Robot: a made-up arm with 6 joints.
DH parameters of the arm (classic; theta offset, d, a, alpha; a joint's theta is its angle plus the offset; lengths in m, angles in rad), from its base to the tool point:
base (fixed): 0.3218 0 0.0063 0
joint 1: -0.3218 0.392 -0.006 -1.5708
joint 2: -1.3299 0 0.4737 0
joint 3: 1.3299 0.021 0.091 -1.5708
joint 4: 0 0.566 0.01 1.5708
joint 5: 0 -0.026 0.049 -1.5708
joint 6: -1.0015 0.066 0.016 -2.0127
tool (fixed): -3.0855 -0.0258 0 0
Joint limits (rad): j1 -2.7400..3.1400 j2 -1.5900..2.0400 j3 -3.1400..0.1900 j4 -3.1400..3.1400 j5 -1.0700..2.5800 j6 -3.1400..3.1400
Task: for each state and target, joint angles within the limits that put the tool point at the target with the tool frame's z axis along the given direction. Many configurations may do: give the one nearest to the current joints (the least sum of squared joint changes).
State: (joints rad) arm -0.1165 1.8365 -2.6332 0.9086 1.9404 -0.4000
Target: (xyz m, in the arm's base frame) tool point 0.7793 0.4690 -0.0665 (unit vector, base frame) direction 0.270 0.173 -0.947
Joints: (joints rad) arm 0.4432 1.6808 -2.5532 1.2672 2.3059 -0.0030
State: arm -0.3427 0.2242 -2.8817 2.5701 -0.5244 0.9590
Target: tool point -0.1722 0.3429 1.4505 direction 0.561 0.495 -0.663
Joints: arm -1.0052 -0.4257 -3.1335 3.0340 0.2526 1.6961
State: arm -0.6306 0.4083 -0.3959 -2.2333 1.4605 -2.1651
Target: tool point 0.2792 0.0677 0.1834 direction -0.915 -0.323 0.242
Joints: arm 0.2514 0.2206 -0.0829 -2.0862 1.3343 -2.1478
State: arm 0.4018 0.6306 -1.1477 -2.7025 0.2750 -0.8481
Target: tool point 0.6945 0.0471 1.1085 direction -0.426 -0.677 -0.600
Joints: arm -0.0133 0.0079 -1.9436 -3.1400 -0.3477 -1.4264
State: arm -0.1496 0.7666 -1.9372 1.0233 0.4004 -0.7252
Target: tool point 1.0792 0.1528 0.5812 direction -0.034 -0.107 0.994
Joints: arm 0.1412 0.9432 -2.4012 0.5565 0.3155 -1.0686
